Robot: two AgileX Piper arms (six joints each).
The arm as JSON. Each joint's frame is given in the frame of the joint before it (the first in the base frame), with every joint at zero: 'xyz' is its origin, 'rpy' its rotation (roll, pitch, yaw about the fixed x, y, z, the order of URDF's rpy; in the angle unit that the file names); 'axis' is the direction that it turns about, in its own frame. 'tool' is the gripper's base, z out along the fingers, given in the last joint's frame.
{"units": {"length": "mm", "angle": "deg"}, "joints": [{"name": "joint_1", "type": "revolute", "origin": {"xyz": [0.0, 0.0, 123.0], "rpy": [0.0, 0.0, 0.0]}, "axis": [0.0, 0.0, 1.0]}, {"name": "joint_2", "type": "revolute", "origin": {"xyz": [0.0, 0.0, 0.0], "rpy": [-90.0, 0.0, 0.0]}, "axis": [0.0, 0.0, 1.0]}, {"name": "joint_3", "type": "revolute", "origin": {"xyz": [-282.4, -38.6, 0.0], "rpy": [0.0, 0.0, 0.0]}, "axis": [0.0, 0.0, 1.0]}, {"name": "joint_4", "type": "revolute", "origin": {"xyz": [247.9, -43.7, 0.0], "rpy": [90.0, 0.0, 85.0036]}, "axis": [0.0, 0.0, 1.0]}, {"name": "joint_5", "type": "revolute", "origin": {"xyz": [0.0, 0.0, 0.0], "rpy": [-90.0, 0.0, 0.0]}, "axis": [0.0, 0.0, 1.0]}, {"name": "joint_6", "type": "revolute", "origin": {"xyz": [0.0, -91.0, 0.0], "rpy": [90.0, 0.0, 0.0]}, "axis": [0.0, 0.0, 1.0]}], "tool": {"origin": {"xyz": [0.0, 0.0, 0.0], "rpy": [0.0, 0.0, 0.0]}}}
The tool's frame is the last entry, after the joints.
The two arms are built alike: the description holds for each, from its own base.
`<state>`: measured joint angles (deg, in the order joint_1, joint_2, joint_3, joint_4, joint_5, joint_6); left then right.
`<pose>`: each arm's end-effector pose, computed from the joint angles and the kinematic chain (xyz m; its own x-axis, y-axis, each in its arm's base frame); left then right.
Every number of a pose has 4 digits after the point.
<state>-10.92 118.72 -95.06 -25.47 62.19 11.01 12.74 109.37 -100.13 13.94 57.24 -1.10</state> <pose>0.4168 -0.1157 0.2102 -0.9680 0.1618 -0.1917 0.2249 0.8982 -0.3778 0.4109 0.1118 0.3022 -0.8807 -0.0846 -0.4660 -0.2136 0.9491 0.2313</pose>
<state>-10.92 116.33 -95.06 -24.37 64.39 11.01 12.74 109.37 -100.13 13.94 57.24 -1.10</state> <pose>0.4094 -0.1135 0.2270 -0.9625 0.1846 -0.1986 0.2474 0.8976 -0.3649 0.4109 0.1118 0.3022 -0.8807 -0.0846 -0.4660 -0.2136 0.9491 0.2313</pose>
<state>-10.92 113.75 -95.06 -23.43 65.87 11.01 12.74 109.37 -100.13 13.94 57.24 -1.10</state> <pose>0.4022 -0.1112 0.2451 -0.9549 0.2002 -0.2194 0.2687 0.8970 -0.3509 0.4109 0.1118 0.3022 -0.8807 -0.0846 -0.4660 -0.2136 0.9491 0.2313</pose>
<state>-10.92 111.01 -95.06 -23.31 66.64 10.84 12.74 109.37 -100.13 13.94 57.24 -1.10</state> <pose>0.3948 -0.1098 0.2645 -0.9463 0.2015 -0.2529 0.2832 0.8940 -0.3471 0.4109 0.1118 0.3022 -0.8807 -0.0846 -0.4660 -0.2136 0.9491 0.2313</pose>
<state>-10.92 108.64 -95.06 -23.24 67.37 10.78 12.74 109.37 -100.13 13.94 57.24 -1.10</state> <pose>0.3876 -0.1085 0.2810 -0.9377 0.2041 -0.2811 0.2969 0.8909 -0.3437 0.4109 0.1118 0.3022 -0.8807 -0.0846 -0.4660 -0.2136 0.9491 0.2313</pose>
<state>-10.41 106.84 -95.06 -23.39 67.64 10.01 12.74 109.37 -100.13 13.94 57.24 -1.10</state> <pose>0.3831 -0.1043 0.2935 -0.9355 0.1829 -0.3024 0.2867 0.8930 -0.3469 0.4109 0.1118 0.3022 -0.8807 -0.0846 -0.4660 -0.2136 0.9491 0.2313</pose>
